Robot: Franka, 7 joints.
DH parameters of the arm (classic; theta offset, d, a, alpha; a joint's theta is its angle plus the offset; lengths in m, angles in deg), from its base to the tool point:
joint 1: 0 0.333 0 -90
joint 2: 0 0 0 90
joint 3: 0 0.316 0.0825 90
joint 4: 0 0 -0.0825 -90
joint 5: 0 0.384 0 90
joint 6: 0 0 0.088 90
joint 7: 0 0.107 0 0
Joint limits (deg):
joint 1: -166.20..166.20
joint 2: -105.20..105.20
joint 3: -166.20..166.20
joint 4: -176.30..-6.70
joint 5: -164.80..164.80
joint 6: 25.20..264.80
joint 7: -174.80..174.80
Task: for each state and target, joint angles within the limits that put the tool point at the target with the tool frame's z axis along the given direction. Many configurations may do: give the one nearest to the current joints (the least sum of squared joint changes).
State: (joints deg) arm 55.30 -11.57 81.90 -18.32 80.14 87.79 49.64
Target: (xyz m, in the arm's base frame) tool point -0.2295 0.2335 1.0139 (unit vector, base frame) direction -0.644 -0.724 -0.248
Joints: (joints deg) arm 44.32 6.78 80.69 -41.88 85.06 65.57 49.64
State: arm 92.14 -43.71 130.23 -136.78 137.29 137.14 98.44
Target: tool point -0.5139 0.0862 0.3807 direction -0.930 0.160 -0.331
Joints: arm 80.89 -47.98 87.09 -130.27 146.11 149.11 98.44
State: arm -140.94 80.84 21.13 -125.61 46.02 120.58 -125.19
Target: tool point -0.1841 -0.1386 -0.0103 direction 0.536 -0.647 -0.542
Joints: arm -161.42 42.65 6.88 -151.74 84.31 130.10 -125.19
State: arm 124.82 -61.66 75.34 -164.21 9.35 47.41 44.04
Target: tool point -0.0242 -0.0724 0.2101 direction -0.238 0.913 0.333
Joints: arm 166.20 -13.60 116.15 -174.52 -5.80 71.96 44.04
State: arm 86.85 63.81 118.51 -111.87 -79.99 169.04 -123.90
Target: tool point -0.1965 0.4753 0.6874 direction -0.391 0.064 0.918
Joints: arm 67.62 94.06 121.66 -95.85 -97.13 215.17 -123.90
